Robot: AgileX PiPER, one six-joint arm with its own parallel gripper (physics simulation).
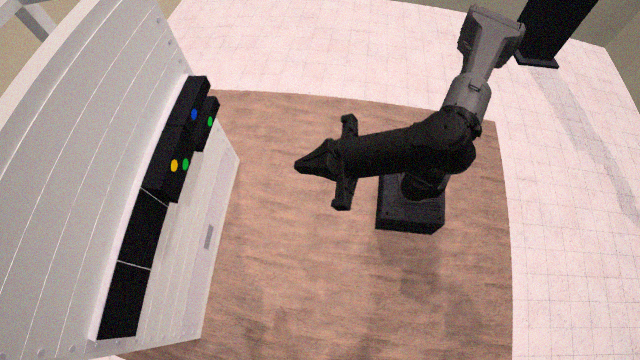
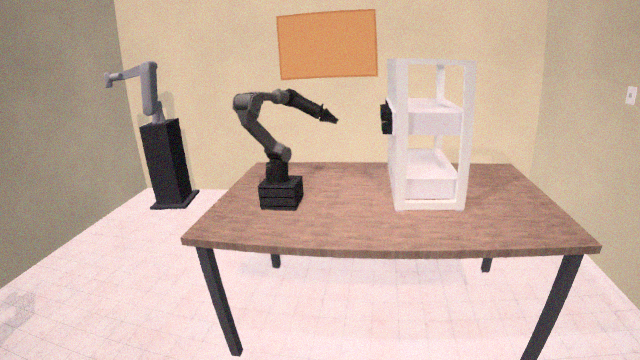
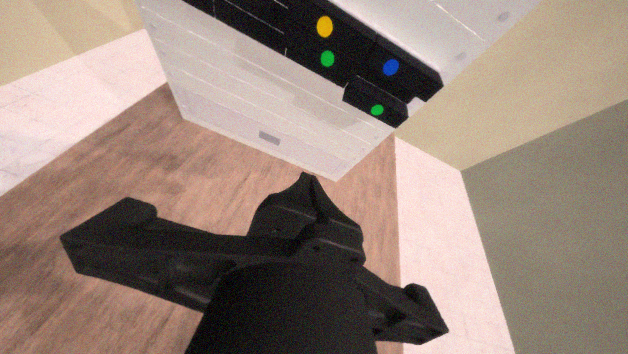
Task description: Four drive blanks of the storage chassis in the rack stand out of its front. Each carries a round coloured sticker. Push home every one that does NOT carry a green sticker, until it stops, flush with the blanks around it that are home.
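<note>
Four black drive blanks stand out of the chassis front. The blank with the yellow sticker (image 1: 174,165) (image 3: 324,26) is above a green-stickered blank (image 1: 185,164) (image 3: 327,58). The blank with the blue sticker (image 1: 194,114) (image 3: 391,67) is in the end column, above the other green-stickered blank (image 1: 210,121) (image 3: 377,109). Blanks that are home (image 1: 142,227) lie flat in the columns beside them. My gripper (image 1: 296,165) (image 2: 336,120) (image 3: 305,183) is shut and empty, its tips together, in the air in front of the rack and apart from the blanks.
The white rack (image 2: 401,150) stands on the wooden table (image 1: 280,280) (image 2: 350,230), with a second chassis (image 2: 431,189) lower in it. My arm's black base (image 1: 410,217) (image 2: 281,192) stands on the table. Another arm on a black pedestal (image 2: 167,165) stands on the floor beyond the table.
</note>
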